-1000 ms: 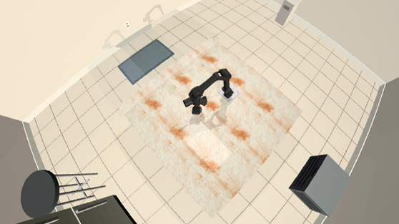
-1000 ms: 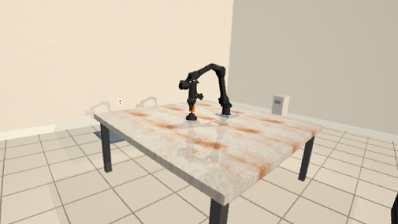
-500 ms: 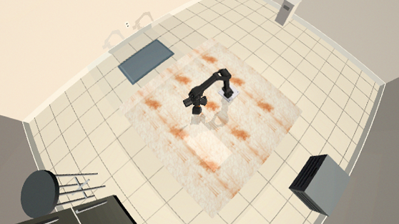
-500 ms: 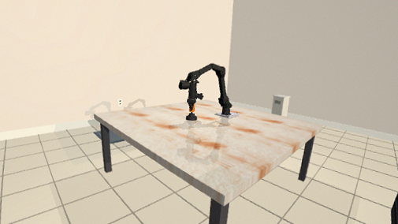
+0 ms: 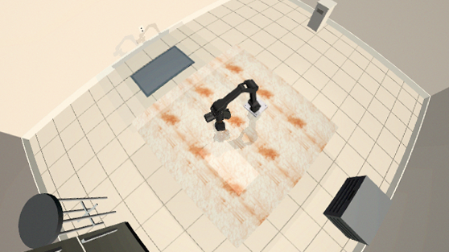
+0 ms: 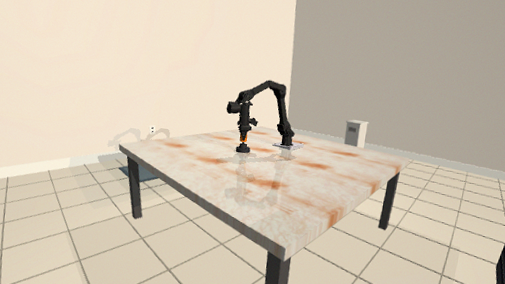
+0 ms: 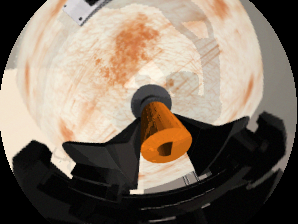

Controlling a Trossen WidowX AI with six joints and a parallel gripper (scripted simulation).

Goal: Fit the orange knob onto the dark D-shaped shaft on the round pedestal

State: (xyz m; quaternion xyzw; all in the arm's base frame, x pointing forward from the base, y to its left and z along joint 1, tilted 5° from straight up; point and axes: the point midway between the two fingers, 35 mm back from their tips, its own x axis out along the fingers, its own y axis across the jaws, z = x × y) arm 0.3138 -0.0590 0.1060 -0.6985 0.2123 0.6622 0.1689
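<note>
The orange knob is 20 mm above my gripper tip. From my gripper tip the other things lie so: dark round pedestal: 40 mm below.
</note>
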